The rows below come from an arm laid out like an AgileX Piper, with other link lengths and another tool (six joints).
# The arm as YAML. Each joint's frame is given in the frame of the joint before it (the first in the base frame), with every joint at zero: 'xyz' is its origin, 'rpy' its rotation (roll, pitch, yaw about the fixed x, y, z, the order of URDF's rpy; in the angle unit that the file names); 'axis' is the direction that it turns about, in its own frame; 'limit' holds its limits. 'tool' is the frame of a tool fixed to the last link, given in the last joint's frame.
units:
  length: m
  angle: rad
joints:
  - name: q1
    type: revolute
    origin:
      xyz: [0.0, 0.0, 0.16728]
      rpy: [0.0, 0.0, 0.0]
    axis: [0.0, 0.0, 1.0]
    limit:
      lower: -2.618
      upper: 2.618
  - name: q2
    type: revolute
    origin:
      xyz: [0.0, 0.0, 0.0]
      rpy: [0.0, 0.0, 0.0]
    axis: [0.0, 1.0, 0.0]
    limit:
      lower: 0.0
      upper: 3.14
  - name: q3
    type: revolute
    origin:
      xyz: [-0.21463, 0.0, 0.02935]
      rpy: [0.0, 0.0, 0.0]
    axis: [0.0, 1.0, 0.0]
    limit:
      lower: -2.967
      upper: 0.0
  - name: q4
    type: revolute
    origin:
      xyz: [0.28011, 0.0, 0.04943]
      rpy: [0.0, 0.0, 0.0]
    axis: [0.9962, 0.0, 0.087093]
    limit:
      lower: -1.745
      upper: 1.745
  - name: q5
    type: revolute
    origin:
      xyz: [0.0, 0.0, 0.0]
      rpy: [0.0, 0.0, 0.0]
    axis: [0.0, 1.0, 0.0]
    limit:
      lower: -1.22
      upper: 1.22
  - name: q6
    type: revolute
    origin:
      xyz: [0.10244, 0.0, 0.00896]
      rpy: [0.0, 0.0, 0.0]
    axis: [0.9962, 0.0, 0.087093]
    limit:
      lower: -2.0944
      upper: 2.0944
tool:
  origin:
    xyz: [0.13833, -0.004, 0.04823]
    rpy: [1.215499, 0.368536, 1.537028]
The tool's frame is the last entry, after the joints.
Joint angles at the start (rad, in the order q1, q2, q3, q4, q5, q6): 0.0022, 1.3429, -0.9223, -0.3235, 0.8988, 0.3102
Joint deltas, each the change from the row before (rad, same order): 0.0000, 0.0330, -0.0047, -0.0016, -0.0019, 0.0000; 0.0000, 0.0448, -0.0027, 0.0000, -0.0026, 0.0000; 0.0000, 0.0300, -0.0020, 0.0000, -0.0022, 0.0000; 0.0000, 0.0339, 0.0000, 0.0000, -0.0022, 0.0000; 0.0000, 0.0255, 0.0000, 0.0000, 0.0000, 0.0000; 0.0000, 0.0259, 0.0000, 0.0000, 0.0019, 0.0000; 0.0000, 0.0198, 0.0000, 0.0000, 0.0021, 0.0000; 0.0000, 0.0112, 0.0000, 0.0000, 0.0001, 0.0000; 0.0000, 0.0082, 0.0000, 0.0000, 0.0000, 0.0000
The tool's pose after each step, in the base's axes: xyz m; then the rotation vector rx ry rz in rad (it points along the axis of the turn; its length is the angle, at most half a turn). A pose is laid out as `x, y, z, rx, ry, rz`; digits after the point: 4 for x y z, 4 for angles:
0.3727, -0.0677, 0.0964, 1.5422, 2.0271, 0.2751
0.3705, -0.0676, 0.0811, 1.5586, 2.0582, 0.2469
0.3689, -0.0675, 0.0709, 1.5691, 2.0785, 0.2283
0.3659, -0.0673, 0.0586, 1.5819, 2.1033, 0.2051
0.3630, -0.0673, 0.0493, 1.5925, 2.1226, 0.1858
0.3594, -0.0675, 0.0399, 1.6043, 2.1429, 0.1641
0.3564, -0.0676, 0.0326, 1.6136, 2.1587, 0.1467
0.3548, -0.0676, 0.0287, 1.6182, 2.1671, 0.1378
0.3536, -0.0676, 0.0258, 1.6215, 2.1732, 0.1314

